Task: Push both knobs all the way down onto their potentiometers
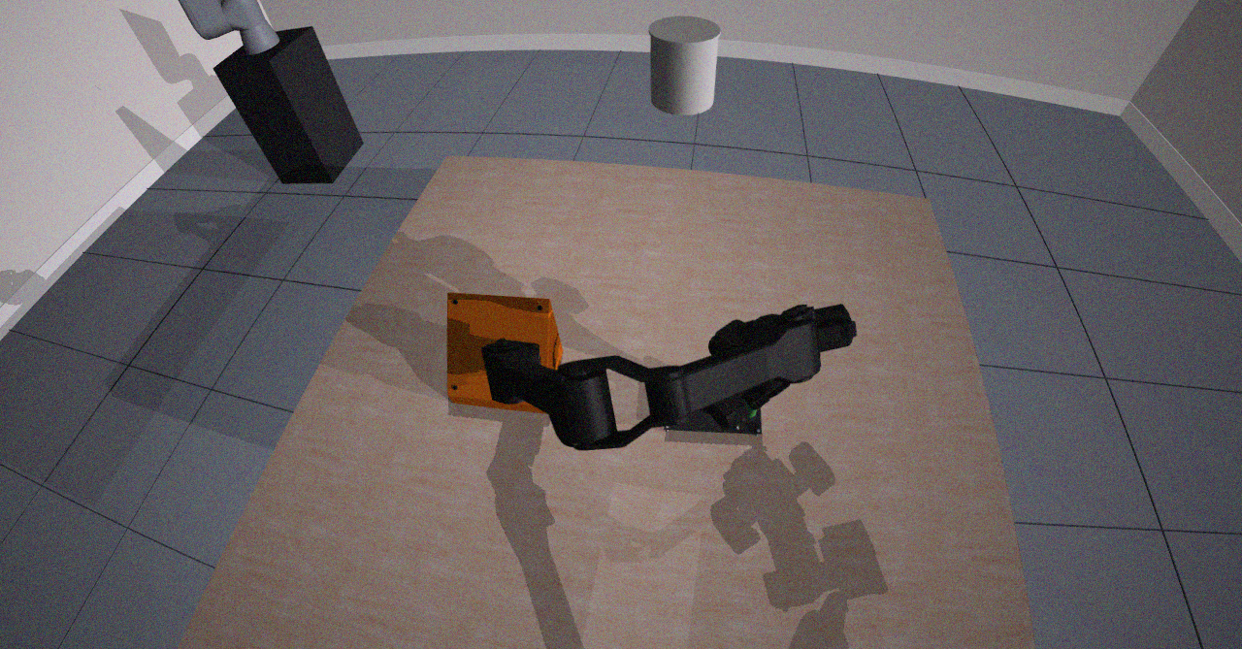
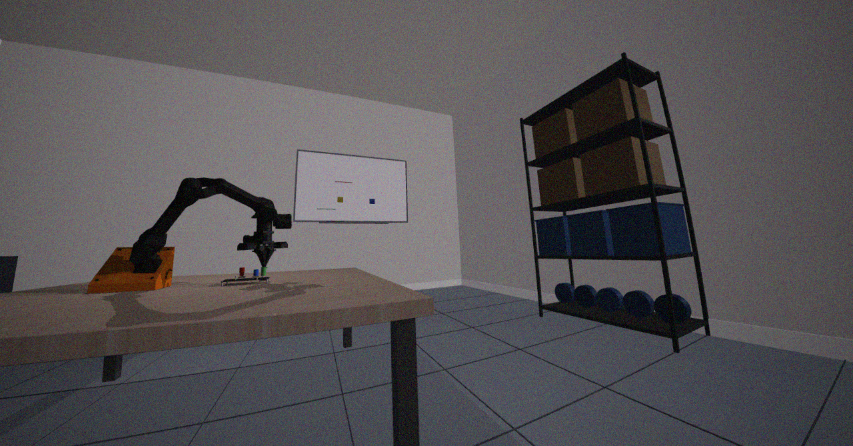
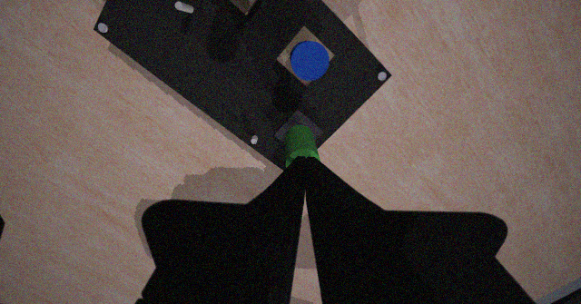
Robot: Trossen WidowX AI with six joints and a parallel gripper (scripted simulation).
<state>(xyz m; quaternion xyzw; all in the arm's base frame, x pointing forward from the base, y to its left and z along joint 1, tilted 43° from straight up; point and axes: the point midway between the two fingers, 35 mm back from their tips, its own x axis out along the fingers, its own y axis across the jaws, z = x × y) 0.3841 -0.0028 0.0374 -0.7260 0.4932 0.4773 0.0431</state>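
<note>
My gripper tip is 20 mm above the green knob. The rest, counted from my gripper tip: red knob 80 mm behind, 40 mm to the left, 20 mm below.
</note>
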